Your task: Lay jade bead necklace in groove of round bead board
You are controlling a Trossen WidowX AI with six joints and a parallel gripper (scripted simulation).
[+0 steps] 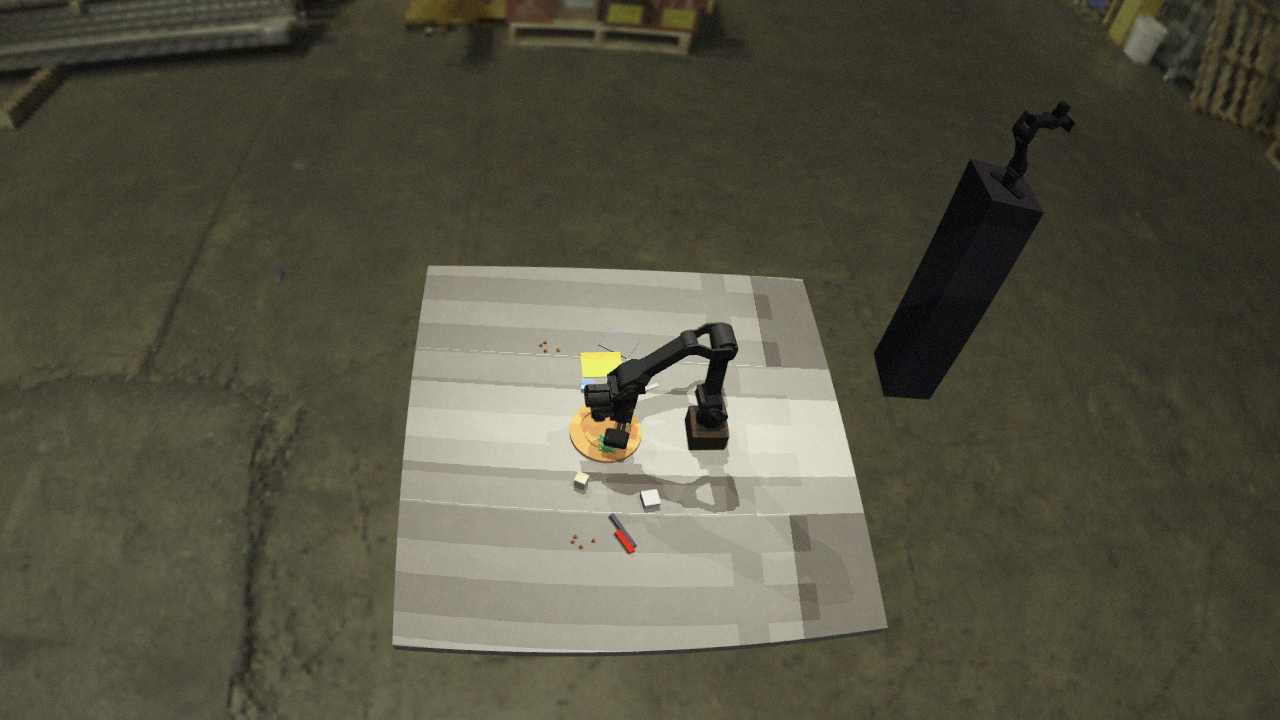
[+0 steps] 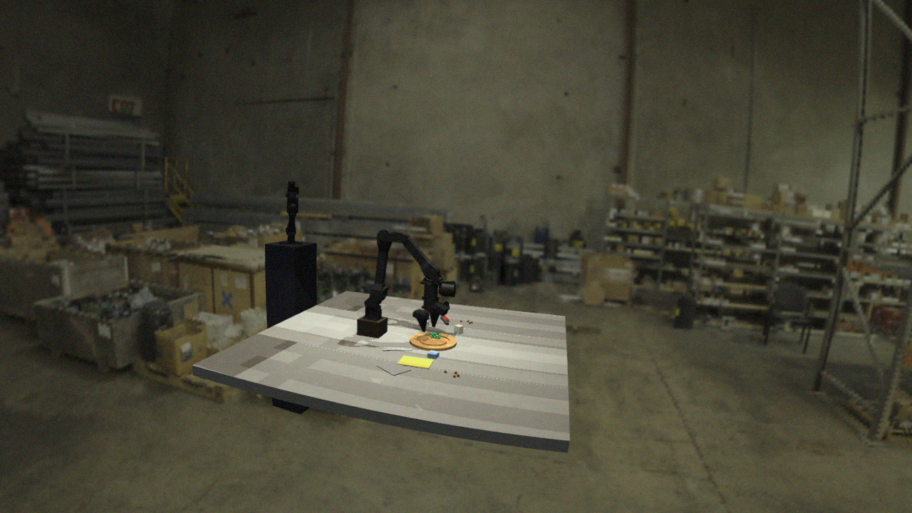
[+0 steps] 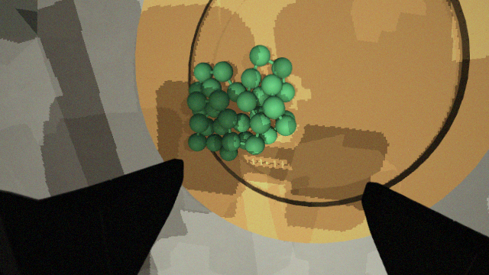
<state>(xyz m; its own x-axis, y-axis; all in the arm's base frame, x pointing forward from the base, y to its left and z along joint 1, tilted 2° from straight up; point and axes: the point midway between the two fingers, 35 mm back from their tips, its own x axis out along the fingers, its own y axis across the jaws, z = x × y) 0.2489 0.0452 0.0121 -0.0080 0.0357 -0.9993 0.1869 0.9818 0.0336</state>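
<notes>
My gripper tip is now 90 mm short of the cream cube, 140 mm to the right of it and 30 mm above it. The rest, counted from my gripper tip: yellow pad 50 mm ahead, 270 mm to the right, 40 mm below; then white strip 70 mm behind, 180 mm to the right, 40 mm below; then blue block 90 mm ahead, 180 mm to the right, 40 mm below.
</notes>
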